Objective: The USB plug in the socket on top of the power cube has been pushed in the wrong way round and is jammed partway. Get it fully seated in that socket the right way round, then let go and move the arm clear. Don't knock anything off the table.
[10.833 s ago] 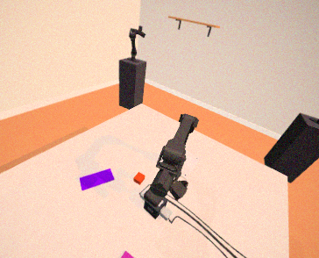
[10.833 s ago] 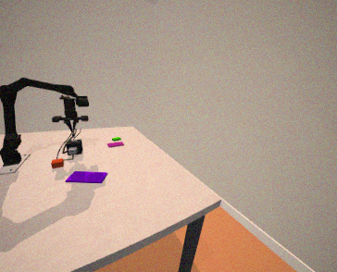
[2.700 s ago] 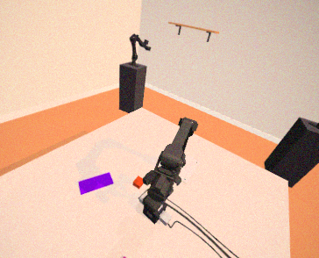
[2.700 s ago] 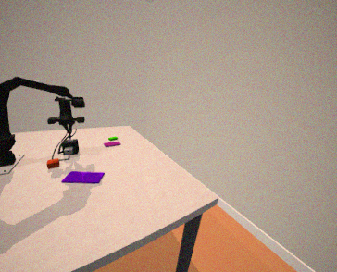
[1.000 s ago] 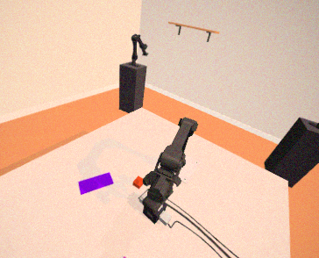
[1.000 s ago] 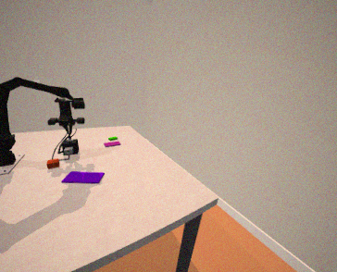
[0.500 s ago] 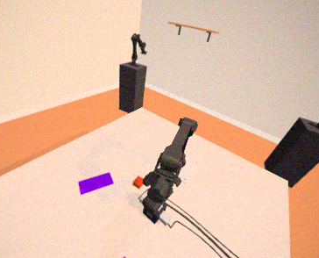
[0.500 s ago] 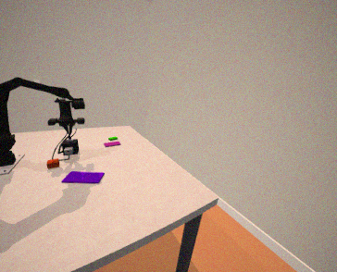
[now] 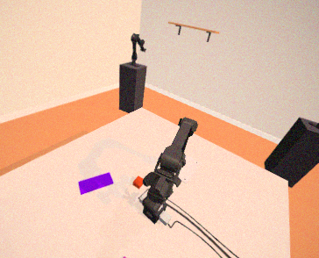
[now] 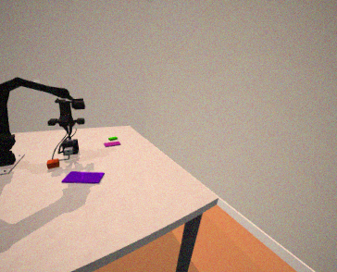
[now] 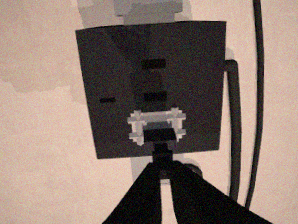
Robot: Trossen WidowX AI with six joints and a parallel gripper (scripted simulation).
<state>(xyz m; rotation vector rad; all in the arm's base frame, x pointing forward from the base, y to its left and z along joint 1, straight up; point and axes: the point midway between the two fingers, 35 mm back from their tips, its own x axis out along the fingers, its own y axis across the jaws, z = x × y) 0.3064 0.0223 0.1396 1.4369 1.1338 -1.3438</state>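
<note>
The dark USB plug is 20 mm below my gripper tip. Also, from my gripper tip: magenta piece (260 mm ahead, 20 mm to the right, 110 mm below); small orange block (100 mm behind, 160 mm to the right, 100 mm below); pale-rimmed socket (40 mm below).
</note>
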